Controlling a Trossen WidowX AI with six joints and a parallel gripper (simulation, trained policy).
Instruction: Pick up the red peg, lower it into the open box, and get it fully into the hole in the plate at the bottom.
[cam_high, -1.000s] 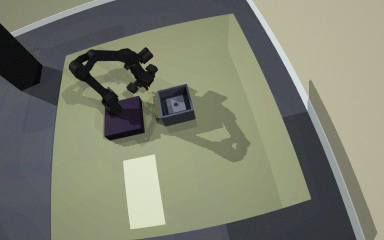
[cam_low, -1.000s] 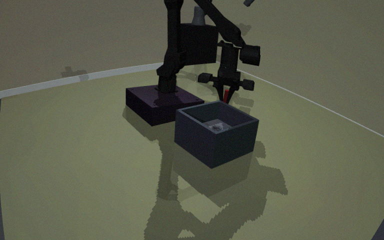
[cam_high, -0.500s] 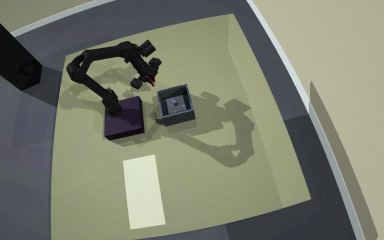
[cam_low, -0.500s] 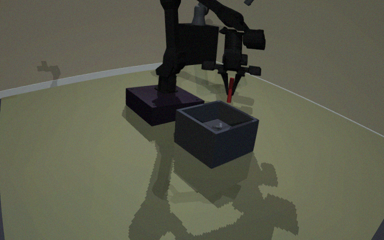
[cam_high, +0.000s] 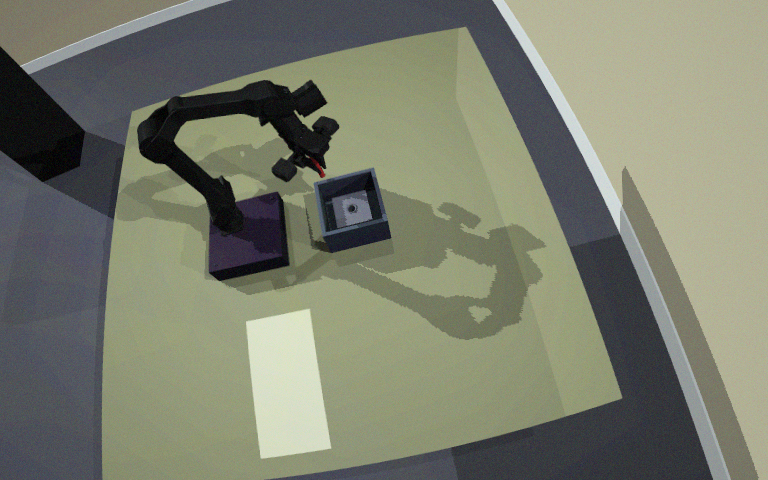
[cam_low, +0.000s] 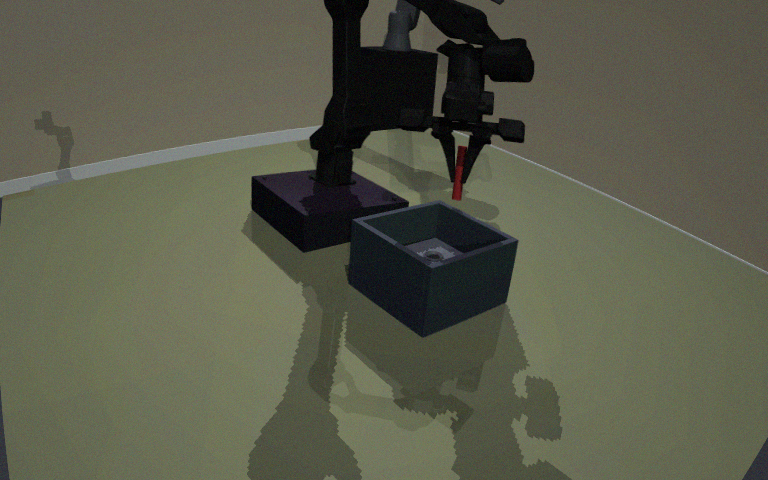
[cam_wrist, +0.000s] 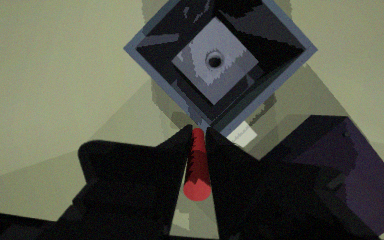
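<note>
The red peg lies 1 cm to the left of my gripper tip, 1 cm behind it and 1 cm above it. The rest, counted from my gripper tip: grey-blue box: 11 cm below, 8 cm to the right, 4 cm ahead; plate: 9 cm below, 8 cm to the right, 4 cm ahead.
</note>
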